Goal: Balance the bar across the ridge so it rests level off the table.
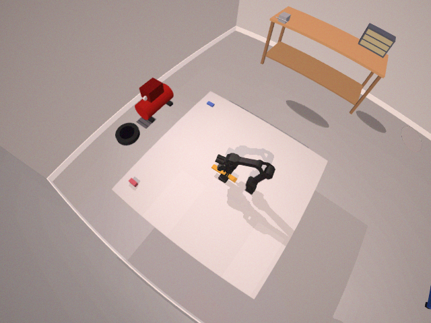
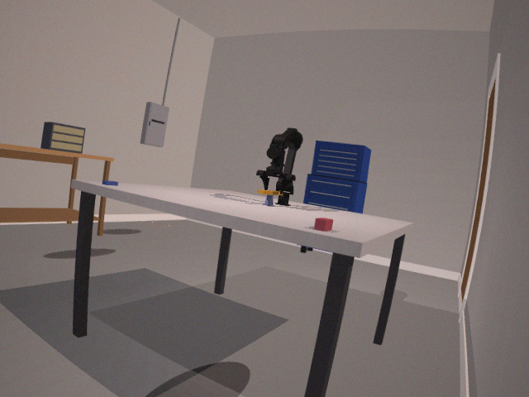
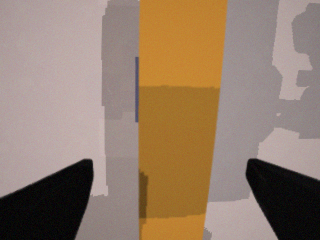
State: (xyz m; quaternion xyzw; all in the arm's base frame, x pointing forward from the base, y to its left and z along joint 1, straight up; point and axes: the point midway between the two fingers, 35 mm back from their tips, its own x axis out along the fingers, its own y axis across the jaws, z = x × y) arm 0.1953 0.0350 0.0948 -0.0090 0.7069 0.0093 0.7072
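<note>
The orange bar is 3 cm ahead of my gripper tip. Also, from my gripper tip: red block: 54 cm ahead, 46 cm to the left, 4 cm below; blue block: 54 cm ahead, 54 cm to the right, 5 cm below.
</note>
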